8 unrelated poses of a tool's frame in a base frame.
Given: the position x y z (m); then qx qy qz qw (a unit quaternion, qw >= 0).
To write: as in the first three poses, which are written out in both.
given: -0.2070 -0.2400 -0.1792 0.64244 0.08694 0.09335 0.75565
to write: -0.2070 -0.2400 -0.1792 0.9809 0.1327 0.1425 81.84
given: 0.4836 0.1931 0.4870 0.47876 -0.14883 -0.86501 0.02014
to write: 0.4836 0.1931 0.4870 0.4789 -0.1489 -0.8652 177.69
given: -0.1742 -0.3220 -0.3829 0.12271 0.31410 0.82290 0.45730
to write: -0.1742 -0.3220 -0.3829 0.1380 0.3532 0.9253 125.57
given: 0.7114 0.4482 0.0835 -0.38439 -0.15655 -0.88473 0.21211
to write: 0.7114 0.4482 0.0835 -0.3933 -0.1602 -0.9053 155.51
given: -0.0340 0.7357 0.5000 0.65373 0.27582 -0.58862 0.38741
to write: -0.0340 0.7357 0.5000 0.7091 0.2992 -0.6385 134.41
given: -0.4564 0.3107 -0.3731 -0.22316 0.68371 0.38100 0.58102
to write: -0.4564 0.3107 -0.3731 -0.2742 0.8400 0.4681 108.96
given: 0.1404 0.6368 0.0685 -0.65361 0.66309 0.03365 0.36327
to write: 0.1404 0.6368 0.0685 -0.7015 0.7117 0.0361 137.40
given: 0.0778 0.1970 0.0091 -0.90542 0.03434 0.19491 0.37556
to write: 0.0778 0.1970 0.0091 -0.9769 0.0371 0.2103 135.88
